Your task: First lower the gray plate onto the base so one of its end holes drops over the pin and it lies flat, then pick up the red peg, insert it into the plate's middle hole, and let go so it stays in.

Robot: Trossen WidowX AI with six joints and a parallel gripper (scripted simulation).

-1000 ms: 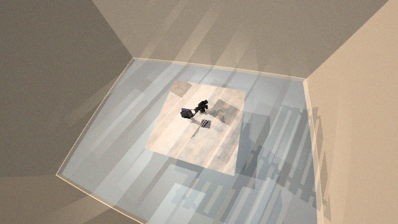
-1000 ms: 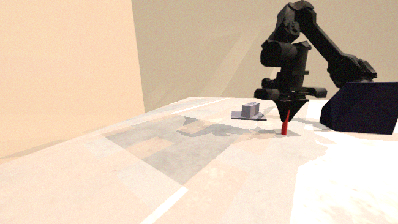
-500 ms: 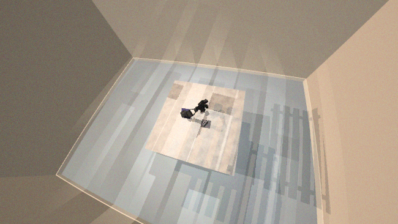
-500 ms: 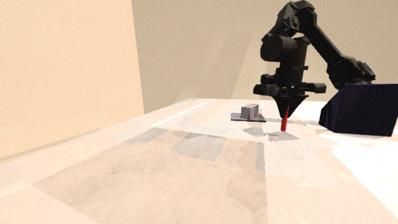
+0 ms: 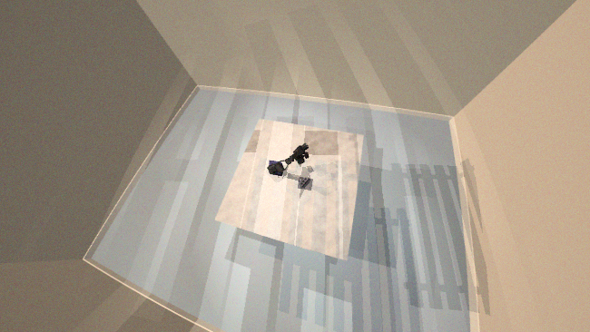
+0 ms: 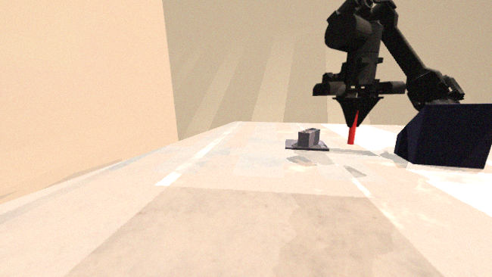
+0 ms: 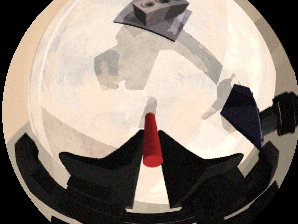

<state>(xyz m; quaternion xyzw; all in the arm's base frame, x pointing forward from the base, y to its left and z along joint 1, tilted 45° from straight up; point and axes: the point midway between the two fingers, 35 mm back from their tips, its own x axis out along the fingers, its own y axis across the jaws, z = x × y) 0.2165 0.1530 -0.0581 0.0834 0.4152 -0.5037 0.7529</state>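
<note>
Right now my gripper tip is 110 mm short of the gray plate, 180 mm to the left of it and 60 mm above it. Round my gripper tip: square base 120 mm ahead, 160 mm to the right, 100 mm below; red peg right at my gripper tip.
</note>
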